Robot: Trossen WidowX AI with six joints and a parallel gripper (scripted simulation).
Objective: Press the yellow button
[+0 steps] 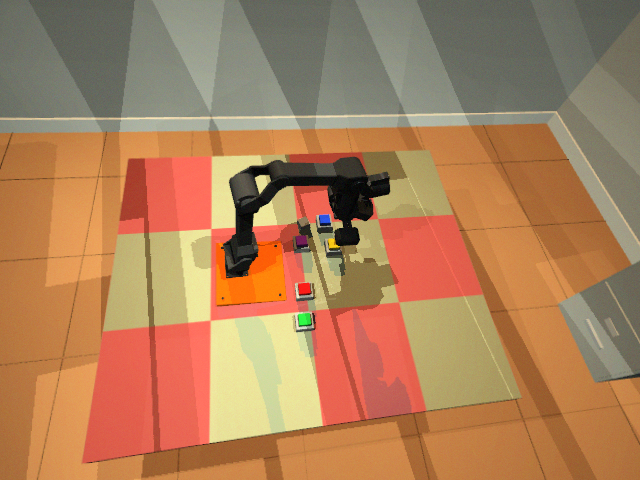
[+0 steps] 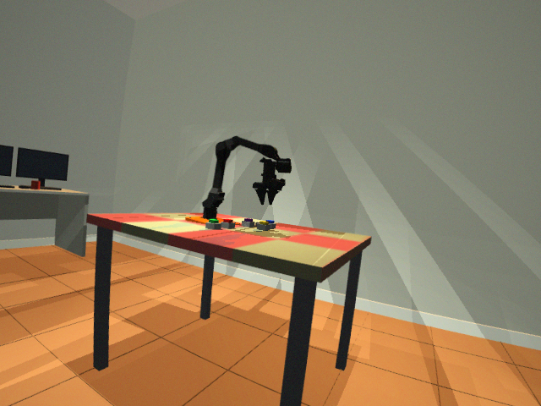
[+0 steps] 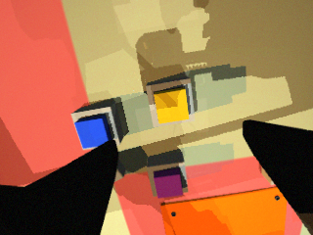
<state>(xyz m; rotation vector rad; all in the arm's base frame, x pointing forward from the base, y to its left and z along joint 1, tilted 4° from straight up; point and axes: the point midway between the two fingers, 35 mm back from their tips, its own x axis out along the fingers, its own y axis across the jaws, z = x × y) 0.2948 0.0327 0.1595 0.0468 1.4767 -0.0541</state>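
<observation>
Right now my gripper tip is 9 cm above the yellow button. Round my gripper tip: purple button: 10 cm behind, 9 cm below, 2 cm to the left; blue button: 9 cm to the left, 9 cm below, 1 cm behind; small grey block: 11 cm below, 10 cm to the left, 8 cm behind.
</observation>
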